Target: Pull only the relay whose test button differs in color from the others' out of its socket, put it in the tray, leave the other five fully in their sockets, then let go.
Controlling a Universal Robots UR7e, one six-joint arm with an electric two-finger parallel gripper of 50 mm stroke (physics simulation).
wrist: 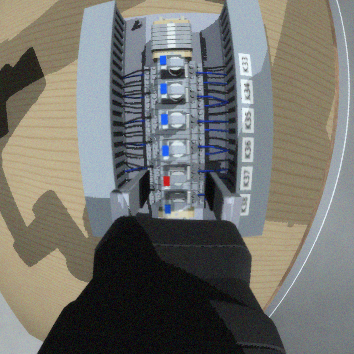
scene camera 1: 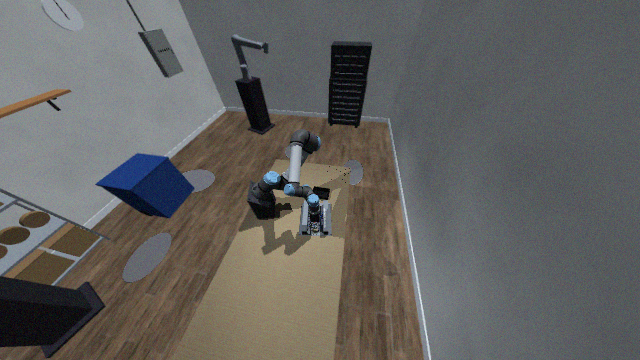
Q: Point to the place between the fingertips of my gripper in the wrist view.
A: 177, 182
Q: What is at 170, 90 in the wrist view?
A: A relay.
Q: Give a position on a grey panel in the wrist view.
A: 206, 47
